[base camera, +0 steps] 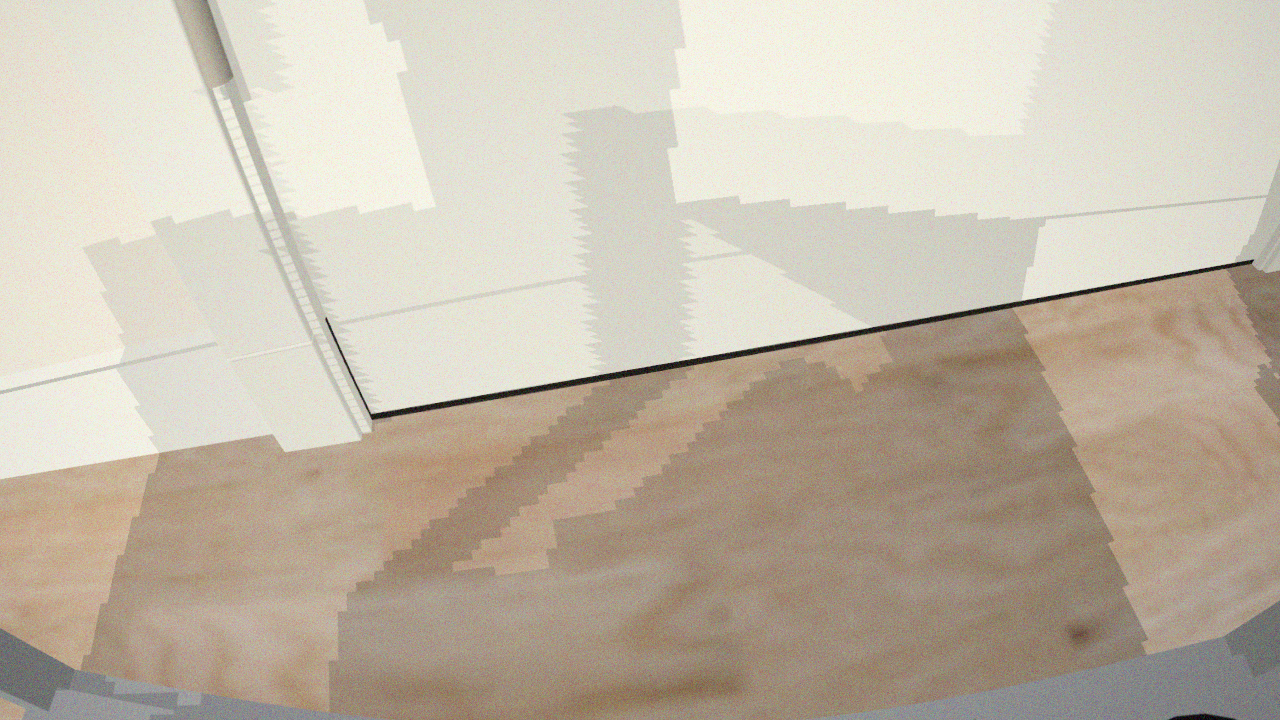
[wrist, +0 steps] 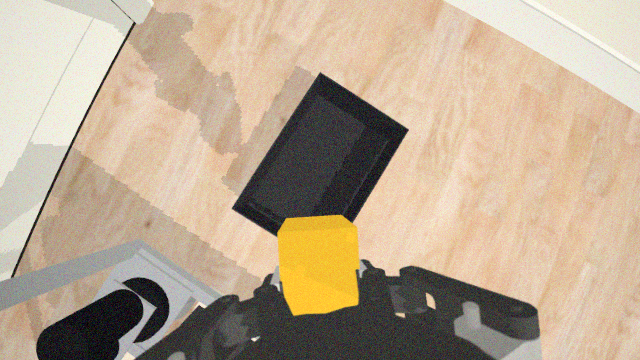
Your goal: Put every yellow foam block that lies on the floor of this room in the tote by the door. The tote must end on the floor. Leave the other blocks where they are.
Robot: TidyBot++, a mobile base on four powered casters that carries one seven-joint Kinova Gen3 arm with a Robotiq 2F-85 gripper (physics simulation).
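Frame: origin at the arm's base, x ahead, y down, z left, level; centimetres.
Seen in the pictures: gripper, fingertip midpoint: [wrist: 318, 273].
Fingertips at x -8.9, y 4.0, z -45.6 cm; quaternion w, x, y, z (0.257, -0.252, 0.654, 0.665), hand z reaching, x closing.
A point is followed by its place in that frame.
My gripper [wrist: 318, 273] {x -8.9, y 4.0, z -45.6 cm} is shut on a yellow foam block [wrist: 319, 260] {x -7.7, y 0.6, z -47.2 cm}, which sits between the fingertips at the lower middle of the wrist view. The black tote [wrist: 305, 155] {x -0.5, y 39.3, z -55.9 cm} stands on the wood floor beyond the block, its open top facing up. The inside that shows holds no block. The held block is above floor height and covers the tote's near corner in the view. The tote and the gripper do not show in the base camera view.
A white door [base camera: 501, 295] {x 37.9, y 31.2, z 6.8 cm} [wrist: 35, 100] {x 45.3, y 28.8, z -34.9 cm} with a dark gap line at its foot stands ahead of the base. A white baseboard [wrist: 565, 60] {x -40.7, y 37.8, z -114.3 cm} runs along the wall at the upper right of the wrist view. Part of the grey base [wrist: 165, 270] {x 7.3, y 28.7, z -24.2 cm} shows at the lower left.
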